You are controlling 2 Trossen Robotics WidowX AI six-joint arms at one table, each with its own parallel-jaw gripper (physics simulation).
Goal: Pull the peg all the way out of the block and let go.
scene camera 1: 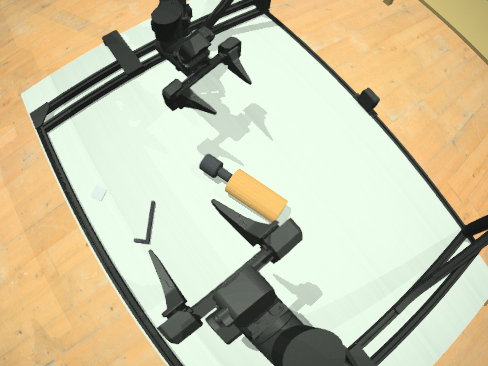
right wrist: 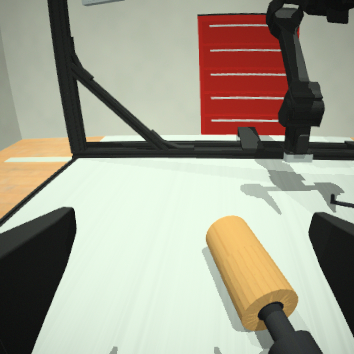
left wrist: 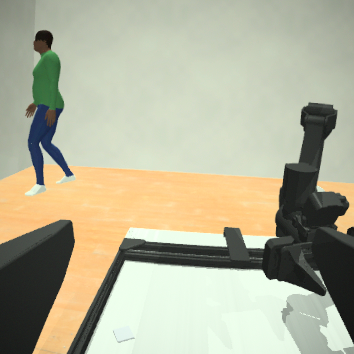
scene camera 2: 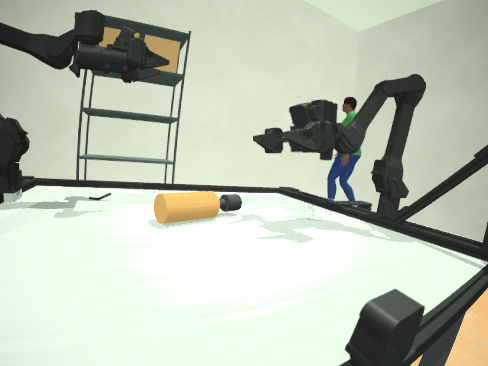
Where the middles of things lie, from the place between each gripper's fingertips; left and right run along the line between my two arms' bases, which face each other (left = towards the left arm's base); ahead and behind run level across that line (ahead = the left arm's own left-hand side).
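Labels:
Wooden cylinder block [scene camera 2: 168, 207]: my right hand is 15 cm above it and 15 cm to the right of it. Going by its middle, the block is nearer to my right hand than to my left hand.
Relative to my left hand, the block is 100 mm to the right, 160 mm behind and 320 mm below.

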